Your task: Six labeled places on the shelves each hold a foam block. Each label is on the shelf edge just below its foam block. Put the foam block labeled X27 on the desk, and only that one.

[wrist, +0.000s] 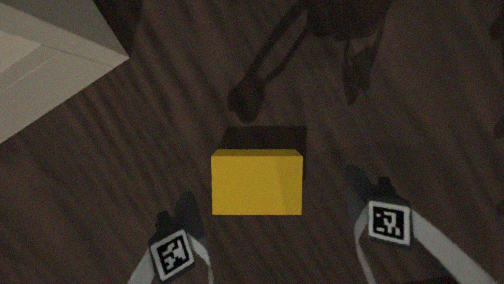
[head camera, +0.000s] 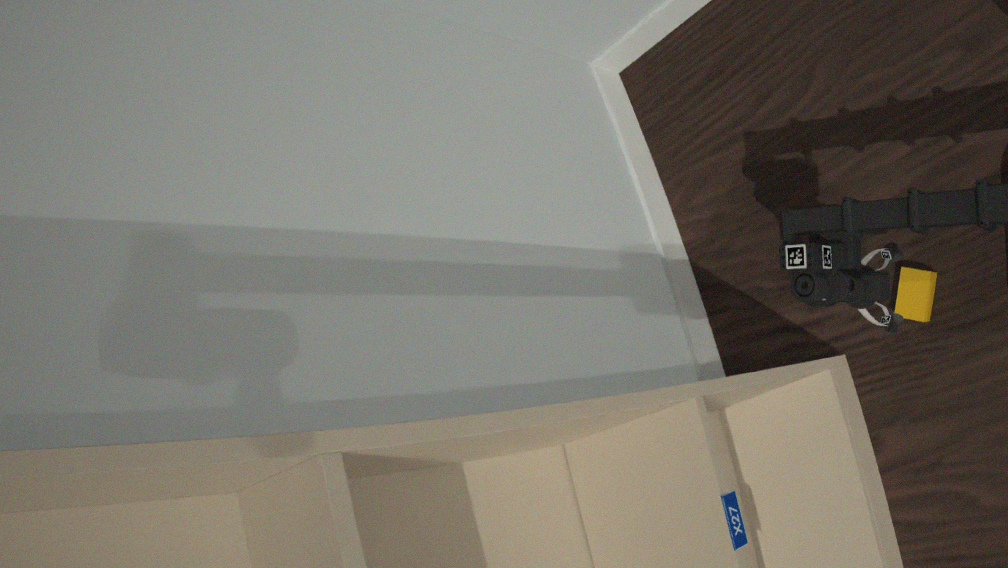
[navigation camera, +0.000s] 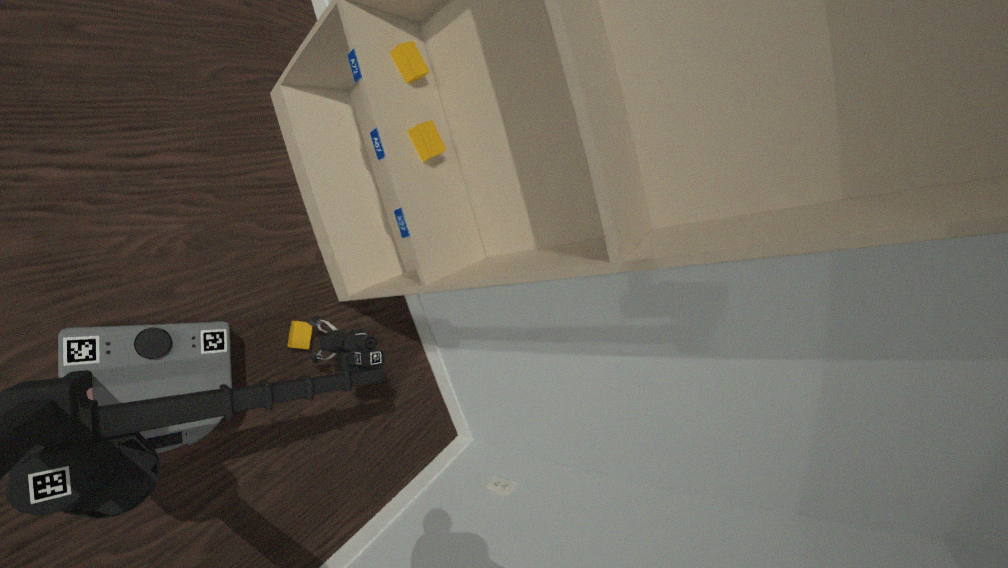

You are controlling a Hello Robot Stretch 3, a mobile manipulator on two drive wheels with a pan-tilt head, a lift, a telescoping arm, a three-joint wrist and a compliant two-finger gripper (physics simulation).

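Note:
A yellow foam block (head camera: 915, 294) (navigation camera: 299, 335) (wrist: 257, 185) lies on the dark wood floor beside the shelf. My gripper (head camera: 894, 287) (navigation camera: 316, 339) (wrist: 271, 198) is open, with its fingertips near the block's wall-side end. In the wrist view the block shows between the two fingers, with a gap on each side. The blue X27 label (head camera: 733, 520) (navigation camera: 401, 222) is on a shelf edge near the shelf's end. No block shows at its place in the navigation view. The desk does not show in these views.
The beige shelf unit (head camera: 861, 437) (navigation camera: 308, 190) stands close to the gripper. Two more yellow blocks (navigation camera: 409, 62) (navigation camera: 426, 141) sit on it behind other blue labels. My grey base (navigation camera: 126, 366) is on the floor on the block's other side. A grey wall (head camera: 352, 141) (navigation camera: 634, 423) rises behind the wrist.

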